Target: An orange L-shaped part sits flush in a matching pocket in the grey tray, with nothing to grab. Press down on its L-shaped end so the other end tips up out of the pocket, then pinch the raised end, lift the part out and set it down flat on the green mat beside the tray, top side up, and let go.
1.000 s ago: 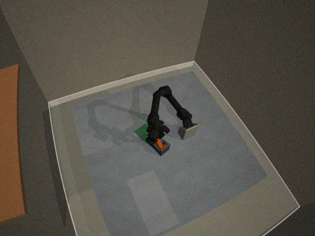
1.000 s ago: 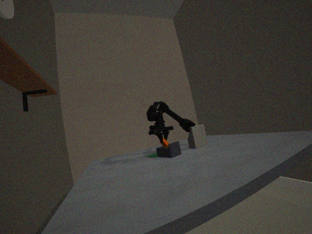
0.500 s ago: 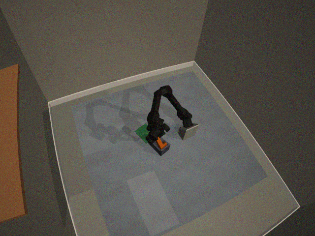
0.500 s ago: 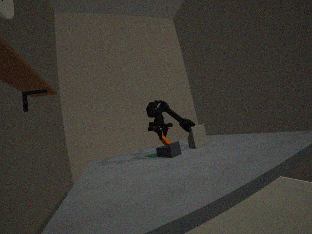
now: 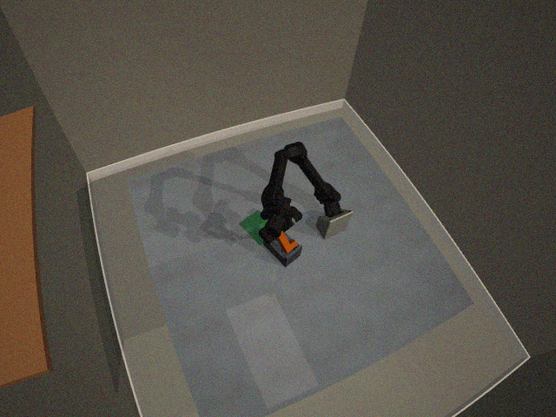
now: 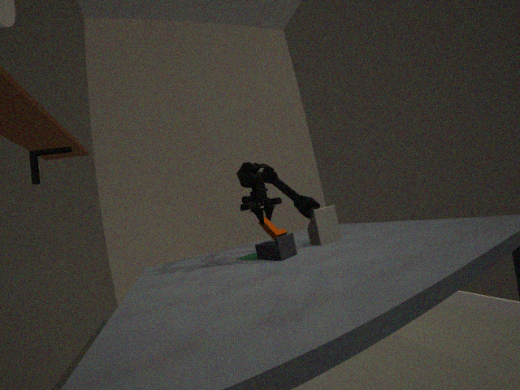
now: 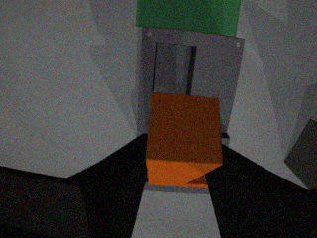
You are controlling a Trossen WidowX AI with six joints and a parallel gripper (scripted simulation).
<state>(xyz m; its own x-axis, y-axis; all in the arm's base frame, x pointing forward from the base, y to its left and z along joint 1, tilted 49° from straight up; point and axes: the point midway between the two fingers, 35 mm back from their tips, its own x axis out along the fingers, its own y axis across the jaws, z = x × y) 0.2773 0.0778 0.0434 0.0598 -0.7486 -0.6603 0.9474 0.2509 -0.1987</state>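
Right now the green mat is 3 cm ahead of my gripper tip, 14 cm to the right of it and 16 cm below it. The rest, counted from my gripper tip: orange L-shaped part (2 cm behind, 3 cm to the left, 3 cm below).
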